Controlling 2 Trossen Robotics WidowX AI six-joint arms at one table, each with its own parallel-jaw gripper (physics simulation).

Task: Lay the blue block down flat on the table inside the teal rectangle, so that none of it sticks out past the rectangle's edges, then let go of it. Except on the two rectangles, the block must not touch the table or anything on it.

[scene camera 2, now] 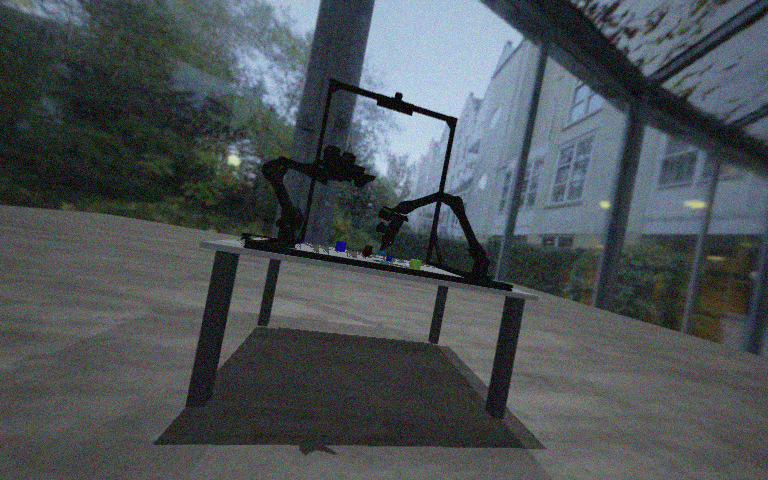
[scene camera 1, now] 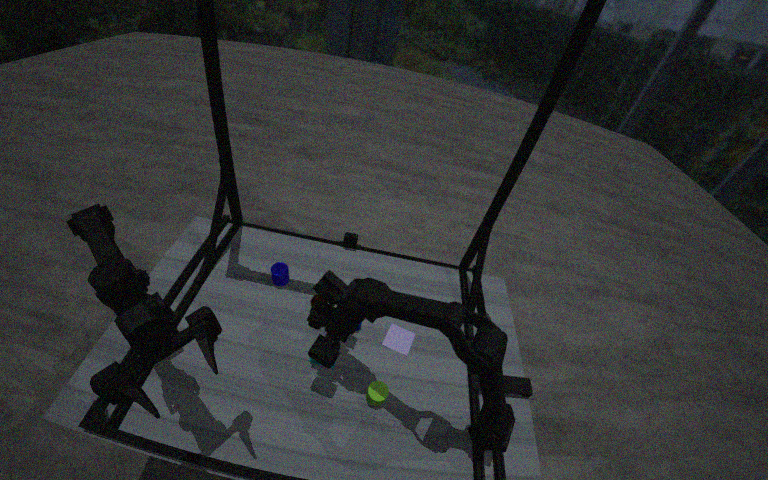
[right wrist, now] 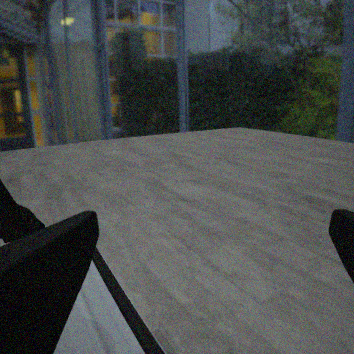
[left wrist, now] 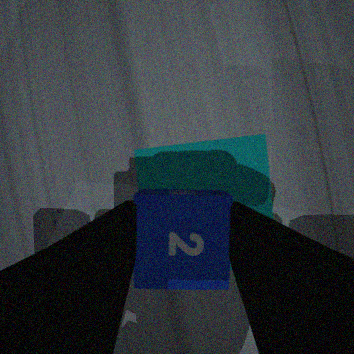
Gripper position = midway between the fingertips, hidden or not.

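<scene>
My right gripper [scene camera 1: 188, 394], [scene camera 2: 370, 173], [right wrist: 214, 222] is open and holds nothing. Also visible to me: my left gripper [scene camera 1: 322, 346], [left wrist: 181, 212], and a teal rectangle [left wrist: 238, 165].
</scene>
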